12 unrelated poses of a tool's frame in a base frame.
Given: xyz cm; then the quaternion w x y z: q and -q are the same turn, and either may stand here.
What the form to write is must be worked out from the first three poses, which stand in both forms.
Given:
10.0 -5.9 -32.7 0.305 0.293 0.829 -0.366
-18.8 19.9 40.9 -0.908 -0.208 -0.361 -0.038
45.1 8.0 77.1 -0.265 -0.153 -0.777 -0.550
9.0 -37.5 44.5 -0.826 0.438 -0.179 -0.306
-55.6 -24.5 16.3 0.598 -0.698 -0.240 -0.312
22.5 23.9 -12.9 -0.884 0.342 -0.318 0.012
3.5 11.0 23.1 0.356 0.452 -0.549 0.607
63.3 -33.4 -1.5 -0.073 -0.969 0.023 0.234
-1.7 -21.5 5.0 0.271 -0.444 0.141 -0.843
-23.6 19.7 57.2 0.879 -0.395 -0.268 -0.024
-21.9 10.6 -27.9 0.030 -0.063 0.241 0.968
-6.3 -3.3 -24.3 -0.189 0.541 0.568 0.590
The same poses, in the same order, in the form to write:
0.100 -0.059 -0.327 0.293 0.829 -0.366 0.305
-0.188 0.199 0.409 0.208 0.361 0.038 0.908
0.451 0.080 0.771 0.153 0.777 0.550 0.265
0.090 -0.375 0.445 -0.438 0.179 0.306 0.826
-0.556 -0.245 0.163 -0.698 -0.240 -0.312 0.598
0.225 0.239 -0.129 -0.342 0.318 -0.012 0.884
0.035 0.110 0.231 0.452 -0.549 0.607 0.356
0.633 -0.334 -0.015 0.969 -0.023 -0.234 0.073
-0.017 -0.215 0.050 -0.444 0.141 -0.843 0.271
-0.236 0.197 0.572 -0.395 -0.268 -0.024 0.879
-0.219 0.106 -0.279 -0.063 0.241 0.968 0.030
-0.063 -0.033 -0.243 -0.541 -0.568 -0.590 0.189

